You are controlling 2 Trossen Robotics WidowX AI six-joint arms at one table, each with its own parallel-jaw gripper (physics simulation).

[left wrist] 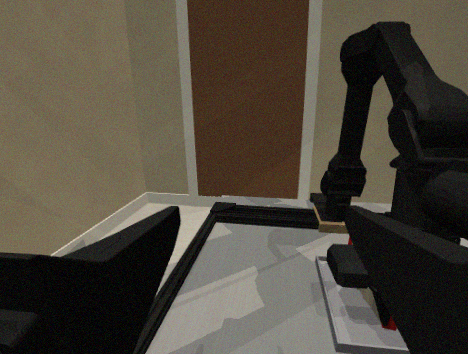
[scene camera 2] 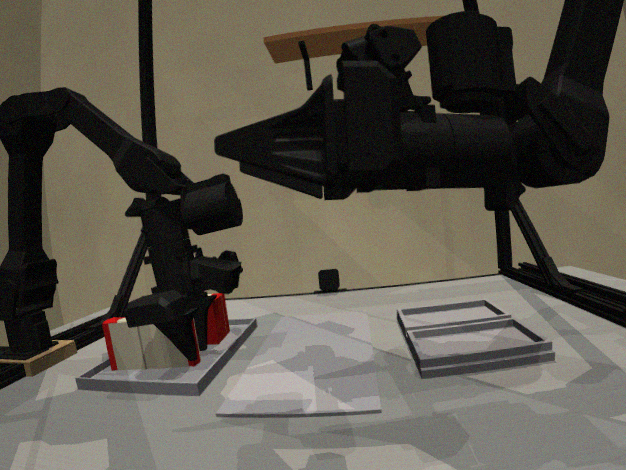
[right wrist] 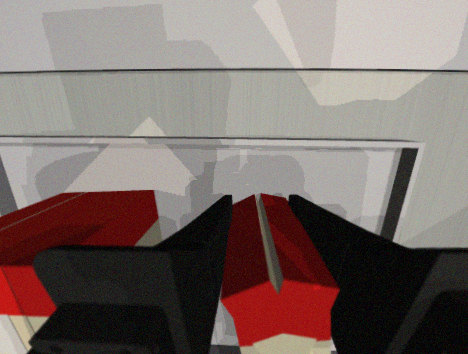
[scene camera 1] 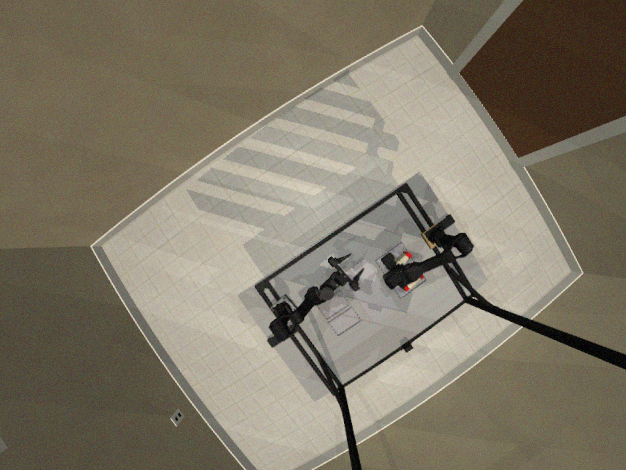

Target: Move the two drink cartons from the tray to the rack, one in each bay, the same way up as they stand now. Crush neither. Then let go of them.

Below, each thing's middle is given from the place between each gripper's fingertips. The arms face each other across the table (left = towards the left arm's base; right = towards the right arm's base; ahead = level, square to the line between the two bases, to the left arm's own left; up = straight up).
The pale mat (scene camera 2: pixel 319 365) is 230 mm below my left hand, 220 mm behind it and 20 mm to the right of it. The rest, counted from my left hand: grey tray (scene camera 2: pixel 183 381): 230 mm below, 220 mm to the right, 190 mm behind.
My right gripper is now 6 cm to the left of the grey tray, 3 cm past it and 1 cm above it. Also, from my right hand: pale mat: 14 cm to the left, 7 cm behind, 1 cm below.
